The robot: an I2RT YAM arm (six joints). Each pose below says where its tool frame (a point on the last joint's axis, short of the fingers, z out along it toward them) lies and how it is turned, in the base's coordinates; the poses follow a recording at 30 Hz.
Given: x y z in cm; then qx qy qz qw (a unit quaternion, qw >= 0).
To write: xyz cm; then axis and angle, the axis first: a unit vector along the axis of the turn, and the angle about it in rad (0 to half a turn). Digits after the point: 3 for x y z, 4 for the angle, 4 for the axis.
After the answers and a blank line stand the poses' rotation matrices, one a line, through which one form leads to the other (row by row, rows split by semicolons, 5 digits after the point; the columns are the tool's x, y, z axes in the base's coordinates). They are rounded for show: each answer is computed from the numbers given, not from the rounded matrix.
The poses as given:
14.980 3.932 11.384 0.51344 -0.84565 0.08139 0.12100
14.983 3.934 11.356 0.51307 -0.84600 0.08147 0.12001
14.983 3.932 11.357 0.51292 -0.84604 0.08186 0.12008
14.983 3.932 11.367 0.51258 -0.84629 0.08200 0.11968
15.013 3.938 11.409 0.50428 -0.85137 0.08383 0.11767
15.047 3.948 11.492 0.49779 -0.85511 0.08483 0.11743
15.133 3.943 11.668 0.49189 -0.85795 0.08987 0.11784
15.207 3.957 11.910 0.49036 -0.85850 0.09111 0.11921
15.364 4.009 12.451 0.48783 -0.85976 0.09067 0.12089
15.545 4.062 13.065 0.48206 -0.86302 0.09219 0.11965
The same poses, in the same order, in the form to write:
14.980 3.932 11.384 0.5172 -0.8519 0.0820 2.8990
14.983 3.934 11.356 0.5168 -0.8522 0.0821 2.9010
14.983 3.932 11.357 0.5167 -0.8522 0.0825 2.9009
14.983 3.932 11.367 0.5163 -0.8524 0.0826 2.9017
15.013 3.938 11.409 0.5078 -0.8573 0.0844 2.9057
15.047 3.948 11.492 0.5013 -0.8611 0.0854 2.9062
15.133 3.943 11.668 0.4953 -0.8640 0.0905 2.9054
15.207 3.957 11.910 0.4939 -0.8647 0.0918 2.9026
15.364 4.009 12.451 0.4914 -0.8661 0.0913 2.8992
15.545 4.062 13.065 0.4855 -0.8693 0.0929 2.9017

-0.44348 -0.88807 -0.12107; -0.84868 0.45952 -0.26190; 0.28822 -0.01340 -0.95747
-0.44471 -0.88767 -0.11946; -0.84856 0.46024 -0.26100; 0.28666 -0.01470 -0.95792
-0.44498 -0.88757 -0.11921; -0.84825 0.46042 -0.26170; 0.28716 -0.01533 -0.95776
-0.44587 -0.88722 -0.11851; -0.84796 0.46107 -0.26148; 0.28663 -0.01610 -0.95791
-0.46371 -0.87838 -0.11581; -0.83893 0.47735 -0.26142; 0.28491 -0.02406 -0.95825
-0.47683 -0.87126 -0.11638; -0.83141 0.49001 -0.26199; 0.28529 -0.02817 -0.95803
-0.48831 -0.86522 -0.11379; -0.82286 0.49993 -0.27014; 0.29061 -0.03828 -0.95607
-0.49067 -0.86368 -0.11533; -0.82024 0.50249 -0.27335; 0.29404 -0.03952 -0.95498
-0.49482 -0.86075 -0.11941; -0.81691 0.50760 -0.27386; 0.29634 -0.03796 -0.95433
-0.50660 -0.85412 -0.11764; -0.80999 0.51824 -0.27448; 0.29540 -0.04377 -0.95437

